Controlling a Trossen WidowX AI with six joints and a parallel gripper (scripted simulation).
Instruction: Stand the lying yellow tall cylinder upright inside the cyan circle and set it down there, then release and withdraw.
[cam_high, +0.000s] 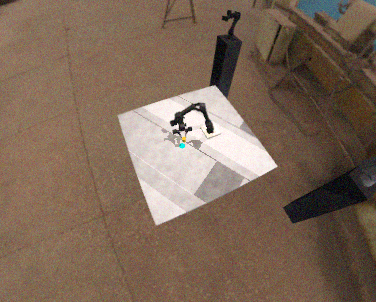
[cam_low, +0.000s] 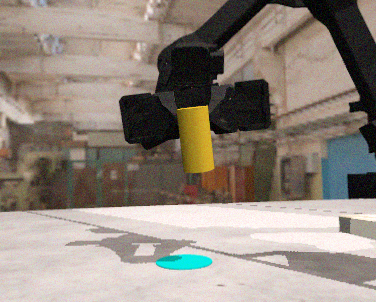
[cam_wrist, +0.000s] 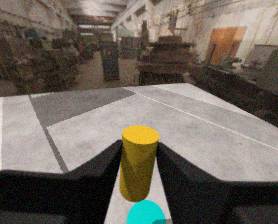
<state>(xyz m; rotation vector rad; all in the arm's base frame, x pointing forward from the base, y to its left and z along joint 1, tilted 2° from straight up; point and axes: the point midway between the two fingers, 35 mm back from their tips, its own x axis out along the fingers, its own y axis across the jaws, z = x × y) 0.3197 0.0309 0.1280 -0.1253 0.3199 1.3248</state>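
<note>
Right now my gripper tip is 15 cm above the cyan circle, 2 cm to the left of it and 1 cm short of it. Also, from my gripper tip: yellow tall cylinder: 2 cm below.
</note>
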